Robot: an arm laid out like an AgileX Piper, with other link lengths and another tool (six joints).
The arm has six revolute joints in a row. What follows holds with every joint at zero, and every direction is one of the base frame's. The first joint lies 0.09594 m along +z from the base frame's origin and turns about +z. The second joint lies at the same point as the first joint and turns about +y. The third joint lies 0.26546 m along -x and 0.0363 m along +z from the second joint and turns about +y. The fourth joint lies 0.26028 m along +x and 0.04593 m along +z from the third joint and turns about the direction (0.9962, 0, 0.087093). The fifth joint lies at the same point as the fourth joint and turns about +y. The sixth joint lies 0.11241 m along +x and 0.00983 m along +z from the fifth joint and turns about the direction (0.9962, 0, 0.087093). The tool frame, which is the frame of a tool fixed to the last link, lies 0.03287 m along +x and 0.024 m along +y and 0.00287 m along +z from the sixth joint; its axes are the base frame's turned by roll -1.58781, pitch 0.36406 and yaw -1.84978 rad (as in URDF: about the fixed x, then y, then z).
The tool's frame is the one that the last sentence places.
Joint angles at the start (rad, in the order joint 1, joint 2, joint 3, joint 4, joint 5, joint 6):
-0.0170 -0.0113 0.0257 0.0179 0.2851 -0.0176
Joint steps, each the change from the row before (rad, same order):
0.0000 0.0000 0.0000 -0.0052 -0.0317 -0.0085
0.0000 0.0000 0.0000 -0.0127 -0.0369 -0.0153
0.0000 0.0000 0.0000 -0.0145 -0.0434 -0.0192
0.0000 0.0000 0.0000 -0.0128 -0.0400 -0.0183
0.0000 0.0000 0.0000 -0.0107 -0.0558 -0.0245
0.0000 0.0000 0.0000 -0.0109 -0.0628 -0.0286
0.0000 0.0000 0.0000 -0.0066 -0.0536 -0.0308
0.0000 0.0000 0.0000 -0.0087 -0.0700 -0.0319
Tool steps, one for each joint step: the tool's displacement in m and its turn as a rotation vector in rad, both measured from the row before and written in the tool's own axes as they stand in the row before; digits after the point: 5 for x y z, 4 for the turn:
-0.00118 -0.00412 -0.00037 0.0330 -0.0090 -0.0042
-0.00108 -0.00461 -0.00031 0.0424 -0.0088 -0.0162
-0.00126 -0.00539 -0.00038 0.0501 -0.0103 -0.0199
-0.00114 -0.00497 -0.00033 0.0462 -0.0094 -0.0185
-0.00170 -0.00708 -0.00057 0.0620 -0.0134 -0.0181
-0.00181 -0.00800 -0.00061 0.0699 -0.0142 -0.0202
-0.00137 -0.00678 -0.00041 0.0610 -0.0111 -0.0207
-0.00164 -0.00909 -0.00053 0.0776 -0.0129 -0.0191

